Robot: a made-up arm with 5 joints. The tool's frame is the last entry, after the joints. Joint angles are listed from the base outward.
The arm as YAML. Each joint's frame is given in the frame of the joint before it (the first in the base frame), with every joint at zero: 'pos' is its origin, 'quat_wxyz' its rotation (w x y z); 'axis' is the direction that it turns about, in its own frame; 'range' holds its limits. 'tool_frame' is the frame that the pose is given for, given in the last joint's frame.
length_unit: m
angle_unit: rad
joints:
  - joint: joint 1
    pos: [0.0, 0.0, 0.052]
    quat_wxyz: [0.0, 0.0, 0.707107, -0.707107]
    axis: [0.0, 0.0, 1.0]
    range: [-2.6, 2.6]
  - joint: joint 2
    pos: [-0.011, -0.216, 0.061]
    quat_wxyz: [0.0, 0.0, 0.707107, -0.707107]
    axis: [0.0, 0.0, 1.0]
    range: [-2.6, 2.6]
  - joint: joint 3
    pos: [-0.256, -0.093, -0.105]
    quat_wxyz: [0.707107, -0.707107, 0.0, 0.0]
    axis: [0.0, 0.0, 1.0]
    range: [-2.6, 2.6]
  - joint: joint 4
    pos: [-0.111, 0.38, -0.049]
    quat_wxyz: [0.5, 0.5, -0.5, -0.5]
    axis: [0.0, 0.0, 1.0]
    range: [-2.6, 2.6]
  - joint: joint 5
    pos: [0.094, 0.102, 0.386]
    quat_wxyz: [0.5, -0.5, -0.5, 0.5]
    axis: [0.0, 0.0, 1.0]
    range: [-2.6, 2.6]
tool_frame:
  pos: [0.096, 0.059, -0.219]
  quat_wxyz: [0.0, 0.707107, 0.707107, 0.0]
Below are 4 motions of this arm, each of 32 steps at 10 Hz.
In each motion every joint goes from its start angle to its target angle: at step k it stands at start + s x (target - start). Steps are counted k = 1, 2, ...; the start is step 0. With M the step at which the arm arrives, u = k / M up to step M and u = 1 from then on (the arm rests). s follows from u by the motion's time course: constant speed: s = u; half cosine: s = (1 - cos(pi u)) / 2; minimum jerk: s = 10 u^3 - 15 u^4 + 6 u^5.
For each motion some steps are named. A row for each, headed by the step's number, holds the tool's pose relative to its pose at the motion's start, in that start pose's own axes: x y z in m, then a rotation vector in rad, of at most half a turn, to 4 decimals.
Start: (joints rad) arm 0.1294 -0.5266 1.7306 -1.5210 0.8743
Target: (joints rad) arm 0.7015 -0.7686 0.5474 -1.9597 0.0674
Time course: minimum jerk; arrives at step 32
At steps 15, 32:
15: 0.4563 0.1406 -0.0235 0.1336 0.3320 1.0807
32: 0.7933 0.6583 -0.2130 0.4800 0.9198 2.3308

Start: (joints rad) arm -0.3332 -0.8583 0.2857 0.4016 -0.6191
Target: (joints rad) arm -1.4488 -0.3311 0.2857 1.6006 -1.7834
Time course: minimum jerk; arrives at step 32
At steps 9, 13, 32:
9: -0.0492 0.0032 -0.0038 -0.1781 0.2497 0.2441
13: -0.1421 -0.0207 0.0084 -0.3550 0.6199 0.5939
32: -0.4052 -0.3463 0.4107 -0.4306 2.1262 1.8011

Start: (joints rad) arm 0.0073 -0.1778 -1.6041 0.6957 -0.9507
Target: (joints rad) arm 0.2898 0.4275 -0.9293 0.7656 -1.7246
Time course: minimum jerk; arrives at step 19
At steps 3, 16, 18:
3: -0.0100 0.0019 0.0091 0.0180 -0.0074 0.0301
16: -0.4356 -0.0771 0.0770 0.2597 -0.4577 1.1211
18: -0.4496 -0.0835 0.0704 0.2556 -0.4747 1.1595

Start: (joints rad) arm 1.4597 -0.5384 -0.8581 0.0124 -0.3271
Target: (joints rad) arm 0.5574 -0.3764 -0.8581 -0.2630 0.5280
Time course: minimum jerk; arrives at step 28
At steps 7, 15, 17, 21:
7: 0.0125 -0.0393 0.0474 0.0324 0.0746 -0.0419
15: 0.1419 -0.2111 0.2226 0.1018 0.4591 -0.2641
17: 0.1947 -0.2552 0.2560 0.0948 0.5766 -0.3333
21: 0.2873 -0.3199 0.2924 0.0568 0.7675 -0.4465

